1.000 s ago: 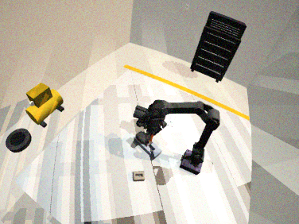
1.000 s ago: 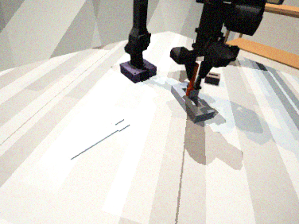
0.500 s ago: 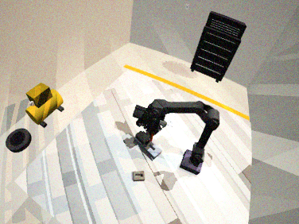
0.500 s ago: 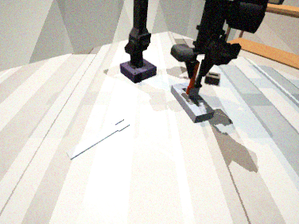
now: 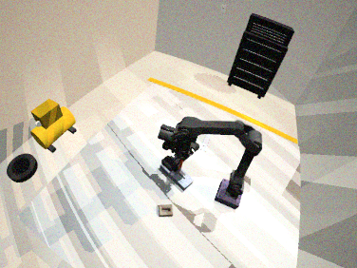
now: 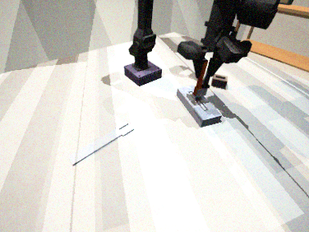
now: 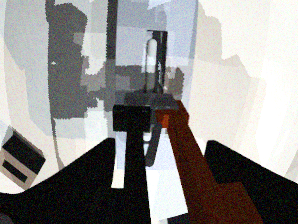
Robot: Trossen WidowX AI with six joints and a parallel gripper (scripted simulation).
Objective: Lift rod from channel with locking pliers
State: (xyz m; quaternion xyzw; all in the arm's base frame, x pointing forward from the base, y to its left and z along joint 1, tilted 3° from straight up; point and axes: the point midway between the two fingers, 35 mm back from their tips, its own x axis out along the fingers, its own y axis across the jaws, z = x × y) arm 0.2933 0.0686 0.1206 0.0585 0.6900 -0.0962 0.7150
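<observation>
Right now the grey channel block is 100 mm below my gripper tip. The rest, counted from my gripper tip: box-shaped holster: 70 mm behind, 190 mm to the left, 110 mm below.
</observation>
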